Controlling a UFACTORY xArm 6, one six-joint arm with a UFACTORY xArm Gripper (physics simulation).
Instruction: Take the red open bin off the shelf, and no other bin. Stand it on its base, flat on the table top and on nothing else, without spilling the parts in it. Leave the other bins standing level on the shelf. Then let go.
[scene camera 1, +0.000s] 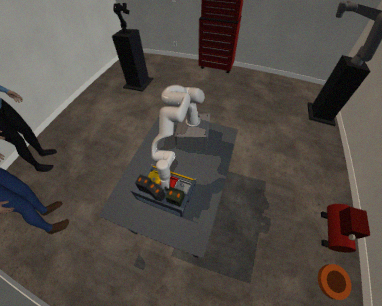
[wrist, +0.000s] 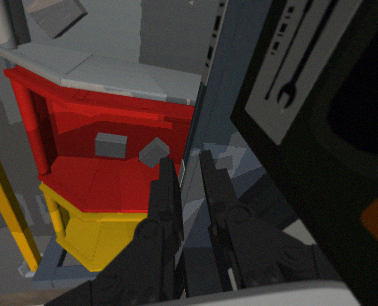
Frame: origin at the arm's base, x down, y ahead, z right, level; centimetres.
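Seen in the pictures: gripper, fingertip midpoint: (scene camera 1: 167, 187) (wrist: 188, 171); arm's base, link origin: (scene camera 1: 193, 121).
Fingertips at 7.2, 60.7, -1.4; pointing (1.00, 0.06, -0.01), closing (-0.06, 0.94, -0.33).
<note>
Pixels of each thing's top centre, then the offset from my fingertips to it, as dx, dy, dz. "spot": a spot on its surface instead. Level surfaces: height alone.
- red open bin, top centre: (wrist: 126, 171) (scene camera 1: 167, 183) +2.7, -4.1, +2.6
- shelf, surface spot: (scene camera 1: 159, 204) spot: -1.2, +13.5, +0.4
- grey bin, surface spot: (wrist: 130, 82) spot: +4.0, -4.0, -3.9
- dark green case, top centre: (scene camera 1: 174, 194) -8.9, +5.9, -8.4
- black case, top centre: (scene camera 1: 154, 188) -12.6, +7.8, +4.2
- yellow bar, top centre: (scene camera 1: 173, 172) +4.3, -14.6, +2.4
- grey table, surface height: dx +10.7
The red open bin (scene camera 1: 173, 181) (wrist: 105, 185) stands on the shelf (scene camera 1: 159, 204) between a grey bin (wrist: 130, 82) and a yellow bin (scene camera 1: 153, 177) (wrist: 95, 240). Two small grey parts (wrist: 111, 145) (wrist: 154, 152) lie inside it. My gripper (wrist: 188, 171) has its fingers close together across the bin's wall at the right in the wrist view: one finger is inside the red bin, the other beyond the wall. It looks shut on that wall, with a narrow gap between the tips. The exact contact is partly hidden. In the scene view the fingers are hidden.
A dark green case (scene camera 1: 175, 196) (wrist: 320, 165) with orange marks stands close beside my right finger. A black case (scene camera 1: 150, 187) is next to it on the shelf. A yellow bar (scene camera 1: 183, 176) (wrist: 19, 220) runs along the shelf's side. The shelf stands on the grey table (scene camera 1: 122, 200).
</note>
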